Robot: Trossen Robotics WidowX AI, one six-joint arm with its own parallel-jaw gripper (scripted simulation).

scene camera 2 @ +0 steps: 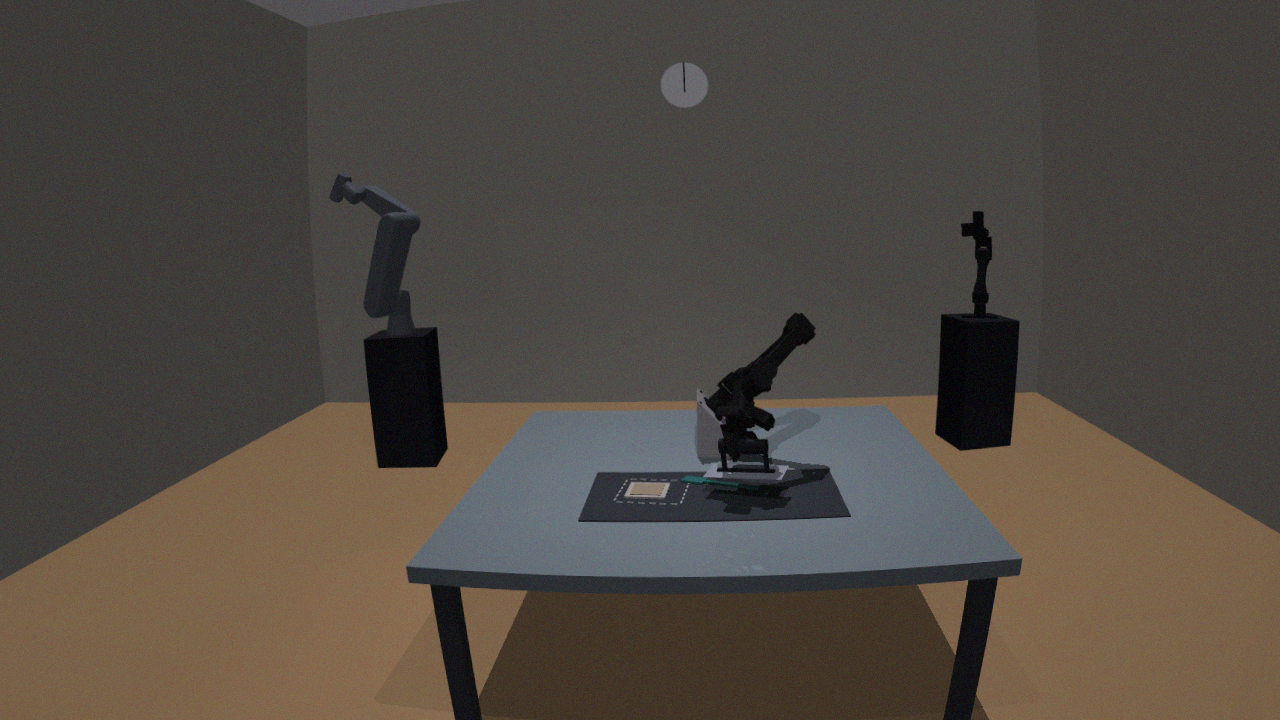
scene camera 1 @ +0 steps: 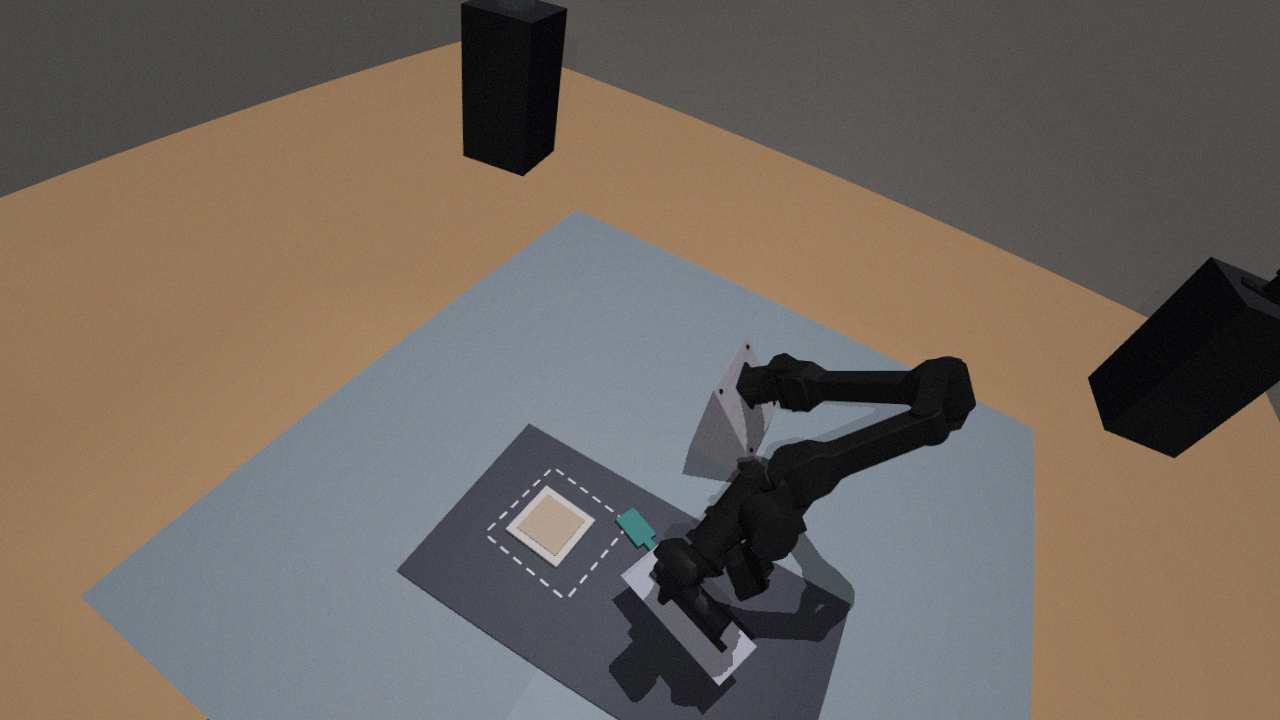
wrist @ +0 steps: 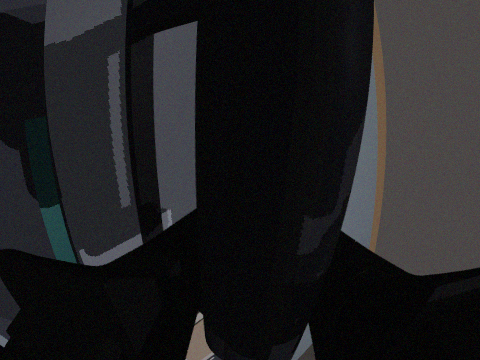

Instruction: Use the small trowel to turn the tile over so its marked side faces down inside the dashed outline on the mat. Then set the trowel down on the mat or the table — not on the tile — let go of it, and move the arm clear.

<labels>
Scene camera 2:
my gripper
tile
dark mat
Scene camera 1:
my gripper
teal trowel
tile
dark mat
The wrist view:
my gripper
</labels>
